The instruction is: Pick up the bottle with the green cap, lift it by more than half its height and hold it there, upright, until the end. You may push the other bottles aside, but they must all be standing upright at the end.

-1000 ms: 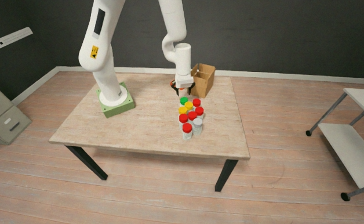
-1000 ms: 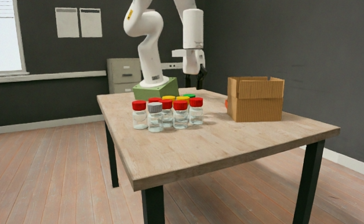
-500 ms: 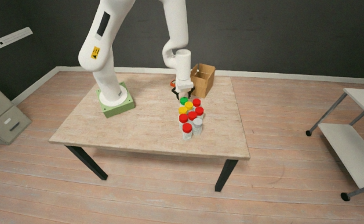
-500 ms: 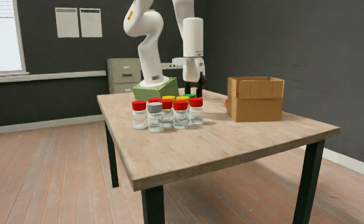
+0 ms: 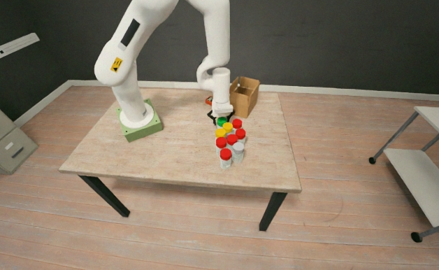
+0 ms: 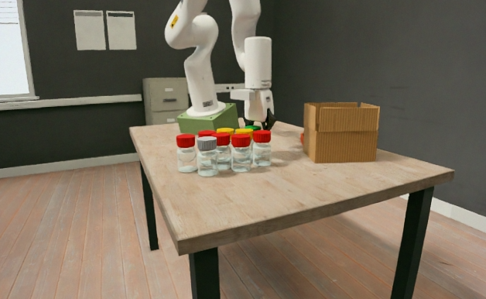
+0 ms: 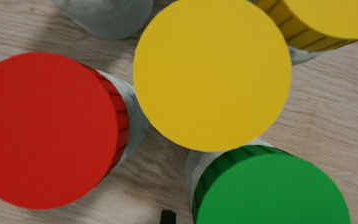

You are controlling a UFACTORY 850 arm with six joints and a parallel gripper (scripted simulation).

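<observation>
The green-capped bottle lies 10 mm ahead of my hand, 20 mm to the right of it and 20 mm below it. The rest, counted from my hand: orange device: 80 mm behind, 270 mm to the left, 60 mm below; grey-capped bottle: 110 mm ahead, 210 mm to the right, 20 mm below.
</observation>
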